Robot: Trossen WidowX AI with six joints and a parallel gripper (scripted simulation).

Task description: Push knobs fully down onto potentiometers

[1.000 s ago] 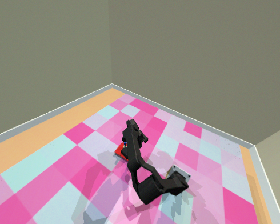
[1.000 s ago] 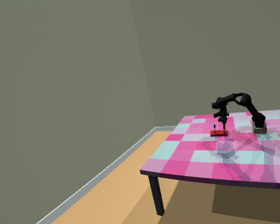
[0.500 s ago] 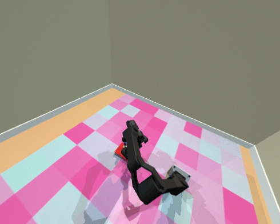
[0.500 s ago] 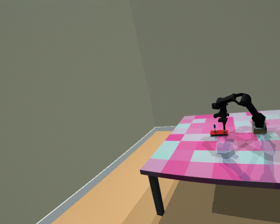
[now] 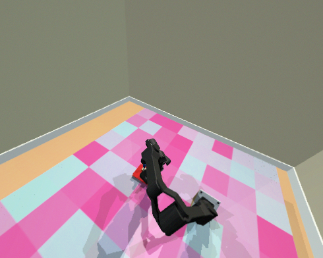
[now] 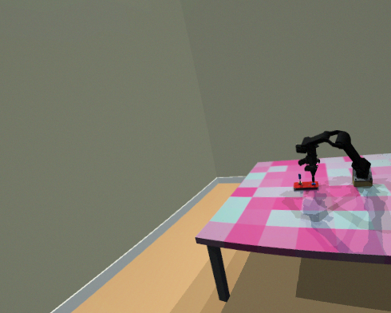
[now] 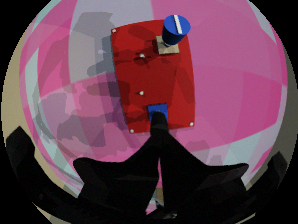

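Right now my gripper tip is 90 mm short of the blue knob, 10 mm to the left of it and 10 mm below it.
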